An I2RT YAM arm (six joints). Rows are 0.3 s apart.
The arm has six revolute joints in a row. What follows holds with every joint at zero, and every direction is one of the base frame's. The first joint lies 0.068 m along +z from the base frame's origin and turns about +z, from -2.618 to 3.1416 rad. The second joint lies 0.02 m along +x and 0.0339 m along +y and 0.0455 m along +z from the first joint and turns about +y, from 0 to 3.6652 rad. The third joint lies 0.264 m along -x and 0.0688 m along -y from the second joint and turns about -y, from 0 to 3.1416 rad. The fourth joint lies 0.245 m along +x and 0.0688 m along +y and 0.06 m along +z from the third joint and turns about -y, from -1.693 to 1.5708 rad. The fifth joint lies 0.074 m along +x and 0.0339 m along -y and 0.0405 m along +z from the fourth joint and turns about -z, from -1.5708 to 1.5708 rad. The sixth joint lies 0.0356 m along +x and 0.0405 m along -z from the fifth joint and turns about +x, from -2.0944 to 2.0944 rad. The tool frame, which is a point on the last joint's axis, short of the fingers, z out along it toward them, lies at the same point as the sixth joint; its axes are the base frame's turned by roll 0, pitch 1.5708 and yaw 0 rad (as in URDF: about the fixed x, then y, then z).
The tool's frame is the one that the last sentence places.
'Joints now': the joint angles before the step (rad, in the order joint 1, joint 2, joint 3, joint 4, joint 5, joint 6). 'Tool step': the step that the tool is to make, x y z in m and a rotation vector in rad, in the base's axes. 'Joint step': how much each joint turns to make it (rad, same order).
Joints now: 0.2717 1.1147 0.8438 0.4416 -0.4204 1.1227
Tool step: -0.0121 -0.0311 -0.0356 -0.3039 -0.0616 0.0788
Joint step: -0.1421 -0.0748 -0.1038 -0.1500 -0.2469 -0.3406
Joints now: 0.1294 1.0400 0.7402 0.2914 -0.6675 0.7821
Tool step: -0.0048 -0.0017 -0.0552 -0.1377 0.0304 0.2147
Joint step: -0.0291 0.0342 -0.1262 -0.0456 -0.2286 -0.2247
